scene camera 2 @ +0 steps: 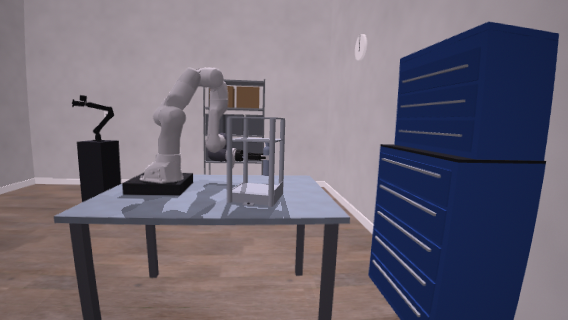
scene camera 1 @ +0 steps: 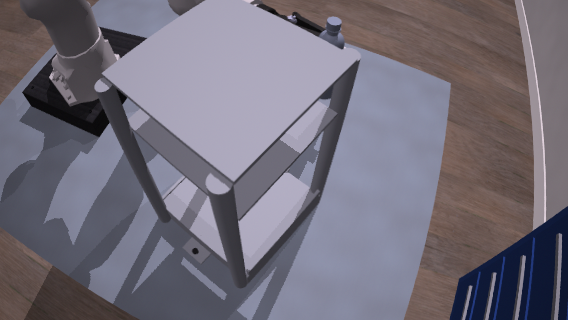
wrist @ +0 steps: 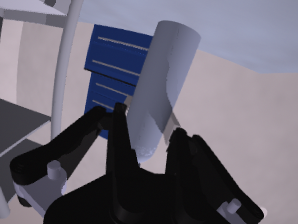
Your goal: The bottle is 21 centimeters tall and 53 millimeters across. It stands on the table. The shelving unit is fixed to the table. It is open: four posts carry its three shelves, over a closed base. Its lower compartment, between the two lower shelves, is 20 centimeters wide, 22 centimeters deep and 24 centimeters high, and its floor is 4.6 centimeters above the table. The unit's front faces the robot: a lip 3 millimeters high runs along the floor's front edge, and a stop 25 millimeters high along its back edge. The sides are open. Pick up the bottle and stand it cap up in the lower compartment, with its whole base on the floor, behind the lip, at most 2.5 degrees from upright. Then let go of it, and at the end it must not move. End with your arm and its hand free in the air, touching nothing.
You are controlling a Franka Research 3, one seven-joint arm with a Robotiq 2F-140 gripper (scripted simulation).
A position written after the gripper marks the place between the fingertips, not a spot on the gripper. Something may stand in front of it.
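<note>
A shelving unit (scene camera 1: 234,89) stands in the scene, and the gripper (wrist: 147,110) is visible too.
</note>
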